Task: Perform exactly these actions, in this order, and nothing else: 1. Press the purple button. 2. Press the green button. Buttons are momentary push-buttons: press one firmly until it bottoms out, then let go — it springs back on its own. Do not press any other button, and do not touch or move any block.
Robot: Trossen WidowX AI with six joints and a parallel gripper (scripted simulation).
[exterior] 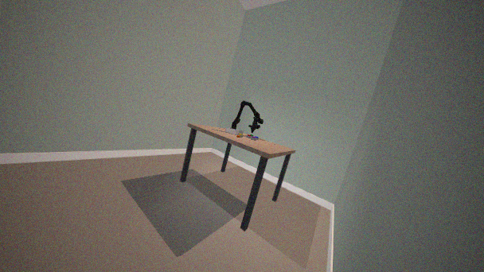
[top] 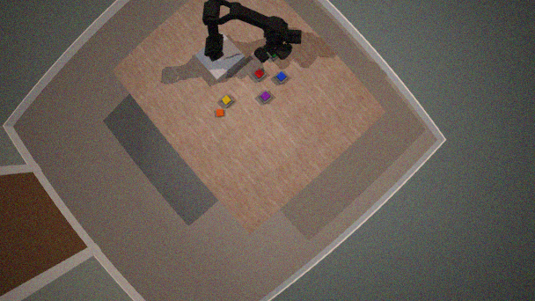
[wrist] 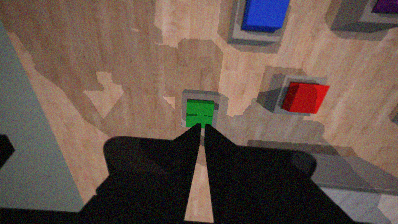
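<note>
My gripper tip is now 30 mm above the green button. The rest, counted from my gripper tip: purple button: 160 mm ahead, 140 mm to the right, 30 mm below; blue button: 120 mm ahead, 20 mm to the right, 30 mm below; red button: 50 mm ahead, 110 mm to the right, 30 mm below.
</note>
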